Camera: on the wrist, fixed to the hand. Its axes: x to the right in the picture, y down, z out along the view.
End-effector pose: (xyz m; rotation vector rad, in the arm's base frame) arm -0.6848 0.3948 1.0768 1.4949 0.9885 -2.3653
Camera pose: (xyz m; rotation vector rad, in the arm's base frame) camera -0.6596 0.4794 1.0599 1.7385 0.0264 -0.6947
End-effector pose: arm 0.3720 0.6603 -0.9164 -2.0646 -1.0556 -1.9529
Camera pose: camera 0.2830 0.6627 -0.9036 -1.3276 0.8349 -1.4959
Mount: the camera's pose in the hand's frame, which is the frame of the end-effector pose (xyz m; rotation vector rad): 0.0188 -0.0454 -0.0753 -0.3213 0.5595 1.5503
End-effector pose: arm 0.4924 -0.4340 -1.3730 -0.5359 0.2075 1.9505
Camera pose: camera 0.5473 -0.4274 -1.4439 0.9935 -0.6121 -2.3346
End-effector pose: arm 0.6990 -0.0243 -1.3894 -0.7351 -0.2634 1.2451
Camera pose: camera 0.7818 -0.0400 -1.4206 -1.6473 0.7546 2.3497
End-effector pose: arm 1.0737 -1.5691 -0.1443 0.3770 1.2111 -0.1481
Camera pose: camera 0.9997 -1.5824 -0.1936 1.0022 1.1415 1.5444
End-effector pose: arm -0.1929 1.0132 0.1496 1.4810 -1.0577 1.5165
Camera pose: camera -0.1800 1.0994 0.1718 -0.3031 -2.0517 2.2815
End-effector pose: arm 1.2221 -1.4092 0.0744 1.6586 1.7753 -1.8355
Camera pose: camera 1.2282 -1.3272 0.1108 2.3144 0.2879 -0.3857
